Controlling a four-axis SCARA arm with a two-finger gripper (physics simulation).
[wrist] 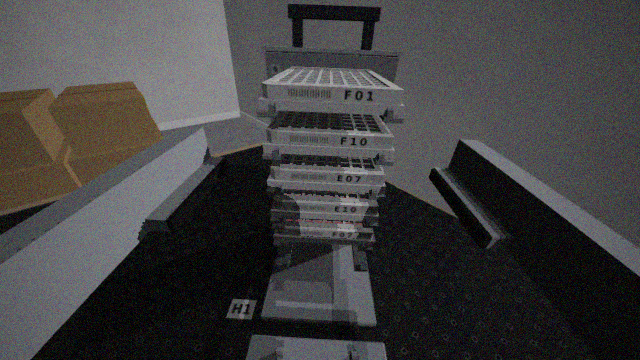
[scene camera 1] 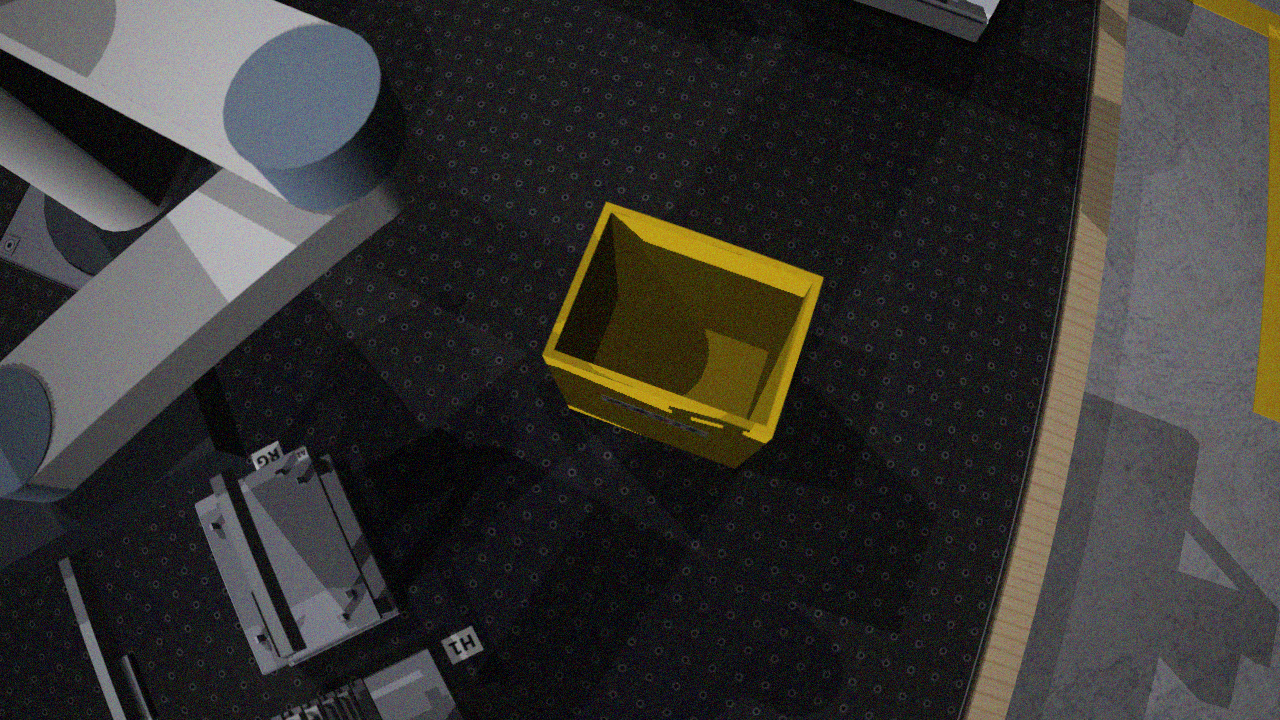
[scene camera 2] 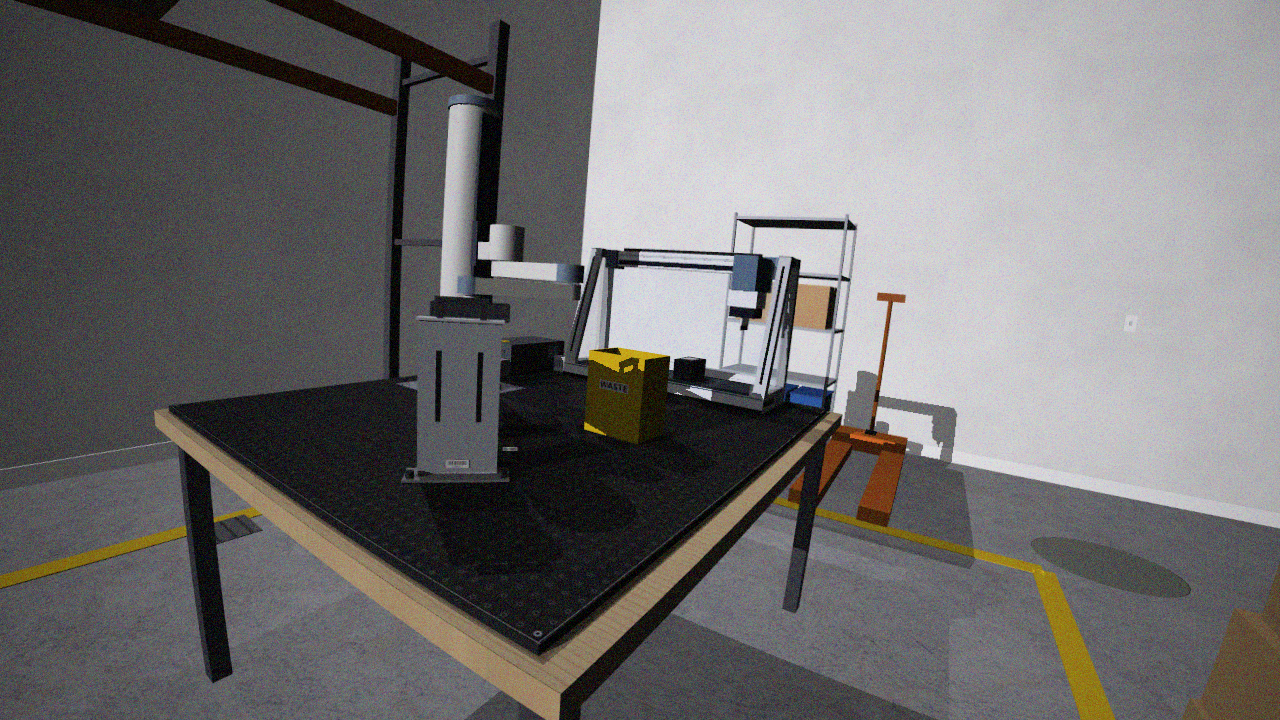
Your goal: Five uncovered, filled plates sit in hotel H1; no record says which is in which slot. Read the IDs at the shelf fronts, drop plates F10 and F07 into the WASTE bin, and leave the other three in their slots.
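Frame: origin at the arm's base, x ahead, y left, z up, level; centimetres.
Seen in the pictures: gripper, between the fingertips: (wrist: pixel 329 152) (scene camera 1: pixel 211 692); arm's base, origin of its link: (scene camera 1: pixel 143 178).
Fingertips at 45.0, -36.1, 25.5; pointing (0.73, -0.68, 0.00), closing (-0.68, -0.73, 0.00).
Observation:
Pixels of each thing's top centre, then the offset from my fingertips to it, as dx, dy, dz. "spot": a spot on its surface instead. Level surfaces: height alone.
- plate F01, centre of its top: (wrist: pixel 331 74) +7.2, -6.7, +2.4
- plate F10, centre of its top: (wrist: pixel 329 109) +7.2, -6.7, -0.4
- plate E07, centre of its top: (wrist: pixel 327 139) +7.2, -6.7, -3.2
- plate E10, centre of its top: (wrist: pixel 326 165) +7.2, -6.7, -6.0
- plate F07, centre of its top: (wrist: pixel 325 188) +7.2, -6.7, -8.8
- yellow WASTE bin, centre of its top: (scene camera 1: pixel 686 314) (scene camera 2: pixel 630 353) +19.7, +33.5, -4.2
- RG nest, centre of its top: (scene camera 1: pixel 276 560) -6.6, +6.1, -17.2
- H1 label, a spot on its surface: (scene camera 1: pixel 462 644) (wrist: pixel 241 309) spot: +9.7, +4.4, -24.2
- table, height of its surface: dz -24.2
The grey hotel H1 (scene camera 2: pixel 458 394) stands near the table's front left in scene camera 2, its back panel showing. In the wrist view its shelf fronts read, top to bottom, plate F01 (wrist: pixel 320 93), plate F10 (wrist: pixel 315 138), plate E07 (wrist: pixel 312 176), plate E10 (wrist: pixel 317 206) and, faintly, plate F07 (wrist: pixel 312 233). My gripper (wrist: pixel 329 152) is open with nothing between its fingers, which show to the left and right of the stack. Finger distance from the shelves is hard to tell. The yellow WASTE bin (scene camera 1: pixel 662 420) (scene camera 2: pixel 626 402) stands upright; no plate shows in its visible interior.
The RG nest (scene camera 1: pixel 308 559) lies beside the hotel, near the H1 label (scene camera 1: pixel 462 644) (wrist: pixel 241 309). The arm's links (scene camera 1: pixel 179 268) (scene camera 2: pixel 537 271) reach over the table (scene camera 2: pixel 537 573). A gantry machine (scene camera 2: pixel 783 331) stands behind the bin. Cardboard boxes (wrist: pixel 105 120) show beyond the table.

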